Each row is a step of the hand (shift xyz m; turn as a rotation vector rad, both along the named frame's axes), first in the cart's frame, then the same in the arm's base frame.
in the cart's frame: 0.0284 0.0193 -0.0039 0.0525 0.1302 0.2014
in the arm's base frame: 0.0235 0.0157 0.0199 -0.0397 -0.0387 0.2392
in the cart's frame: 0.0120 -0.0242 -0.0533 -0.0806 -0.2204 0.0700
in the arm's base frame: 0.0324 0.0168 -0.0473 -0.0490 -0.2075 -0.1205
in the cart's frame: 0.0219 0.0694 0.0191 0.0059 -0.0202 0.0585
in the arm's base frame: -0.0002 0.0382 0.0648 -0.0078 -0.0542 0.0295
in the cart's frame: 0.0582 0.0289 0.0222 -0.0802 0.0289 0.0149
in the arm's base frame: 0.0412 0.0043 0.0547 -0.0852 0.0152 -0.0010
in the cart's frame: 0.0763 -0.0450 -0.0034 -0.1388 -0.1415 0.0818
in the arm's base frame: 0.0815 -0.0347 -0.0027 -0.1235 -0.1538 -0.0840
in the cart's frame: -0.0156 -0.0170 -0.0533 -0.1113 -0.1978 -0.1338
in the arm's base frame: 0.0052 0.0234 -0.0529 -0.0209 -0.0540 -0.2570
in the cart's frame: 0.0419 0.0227 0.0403 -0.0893 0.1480 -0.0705
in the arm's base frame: 0.0220 -0.0116 0.0573 -0.0933 0.1612 0.0122
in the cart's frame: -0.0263 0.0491 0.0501 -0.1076 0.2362 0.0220
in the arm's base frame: -0.0500 0.0046 0.0556 -0.1570 0.1665 0.1244
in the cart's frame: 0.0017 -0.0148 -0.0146 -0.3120 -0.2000 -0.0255
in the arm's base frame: 0.0091 -0.0014 -0.0187 -0.2396 -0.1187 -0.2578
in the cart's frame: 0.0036 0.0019 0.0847 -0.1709 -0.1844 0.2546
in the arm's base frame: -0.0226 -0.0550 0.0605 -0.1963 -0.2991 -0.0045
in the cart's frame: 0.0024 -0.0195 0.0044 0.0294 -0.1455 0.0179
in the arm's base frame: 0.0051 -0.0176 -0.0084 0.0529 -0.1218 -0.0686
